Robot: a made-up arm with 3 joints. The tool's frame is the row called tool. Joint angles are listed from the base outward. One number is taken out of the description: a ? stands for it. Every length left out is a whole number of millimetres.
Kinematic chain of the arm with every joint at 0, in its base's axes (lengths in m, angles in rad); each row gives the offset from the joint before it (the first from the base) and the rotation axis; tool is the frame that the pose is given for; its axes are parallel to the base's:
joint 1: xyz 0 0 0.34 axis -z
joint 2: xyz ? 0.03 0 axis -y
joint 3: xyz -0.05 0 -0.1 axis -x
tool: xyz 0 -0.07 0.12
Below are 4 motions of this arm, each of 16 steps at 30 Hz.
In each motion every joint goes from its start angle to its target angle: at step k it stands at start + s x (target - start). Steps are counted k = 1, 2, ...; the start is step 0. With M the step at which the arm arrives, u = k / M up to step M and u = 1 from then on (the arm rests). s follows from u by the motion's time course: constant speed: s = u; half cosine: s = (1 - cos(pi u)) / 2; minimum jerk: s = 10 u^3 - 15 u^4 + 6 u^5.
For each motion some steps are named. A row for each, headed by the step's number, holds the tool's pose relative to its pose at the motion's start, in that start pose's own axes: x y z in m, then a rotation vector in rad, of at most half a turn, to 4 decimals.
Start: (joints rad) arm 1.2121 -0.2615 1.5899
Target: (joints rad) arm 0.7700 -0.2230 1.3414
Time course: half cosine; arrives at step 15
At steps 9, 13, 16:
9: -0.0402 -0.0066 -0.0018 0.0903 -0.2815 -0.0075
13: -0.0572 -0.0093 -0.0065 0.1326 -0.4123 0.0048
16: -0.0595 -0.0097 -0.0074 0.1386 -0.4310 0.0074

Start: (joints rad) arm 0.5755 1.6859 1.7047
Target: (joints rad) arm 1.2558 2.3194 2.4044
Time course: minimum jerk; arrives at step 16
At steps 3, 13, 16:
3: 0.0010 0.0115 -0.0024 -0.0670 0.0004 -0.0312
13: 0.0810 0.1656 -0.1553 -1.2419 0.0256 -0.6728
16: 0.0882 0.1677 -0.1670 -1.2991 0.0284 -0.7133

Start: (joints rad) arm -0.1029 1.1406 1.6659
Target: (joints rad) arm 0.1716 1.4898 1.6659
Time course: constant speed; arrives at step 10
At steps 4, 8, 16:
4: 0.0131 0.0228 -0.0137 -0.1028 0.0518 -0.1352
8: 0.0262 0.0431 -0.0311 -0.2111 0.0892 -0.2710
16: 0.0326 0.0522 -0.0411 -0.2669 0.1024 -0.3388

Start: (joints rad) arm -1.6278 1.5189 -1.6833
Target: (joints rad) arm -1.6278 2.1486 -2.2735
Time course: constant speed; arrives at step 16
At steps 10, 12, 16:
10: 0.0873 -0.0411 -0.0330 0.3641 0.1158 0.3785
12: 0.1068 -0.0430 -0.0417 0.4343 0.1560 0.4498
16: 0.1456 -0.0402 -0.0609 0.5703 0.2532 0.5864

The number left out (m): 0.11
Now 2 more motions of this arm.
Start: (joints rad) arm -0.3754 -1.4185 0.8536
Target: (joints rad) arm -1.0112 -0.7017 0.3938
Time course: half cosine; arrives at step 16
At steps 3, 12, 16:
3: -0.0025 0.0052 -0.0021 -0.0140 -0.0478 -0.0382
12: -0.0170 0.0385 -0.0380 -0.1153 -0.6150 -0.1698
16: -0.0163 0.0409 -0.0465 -0.1287 -0.7371 -0.1447

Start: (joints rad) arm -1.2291 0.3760 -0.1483
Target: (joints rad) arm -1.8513 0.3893 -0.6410
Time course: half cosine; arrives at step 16
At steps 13, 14, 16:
13: 0.0368 0.0096 -0.0658 0.6529 0.1851 0.5047
14: 0.0383 0.0120 -0.0697 0.6848 0.2008 0.5287
16: 0.0395 0.0141 -0.0729 0.7110 0.2142 0.5484

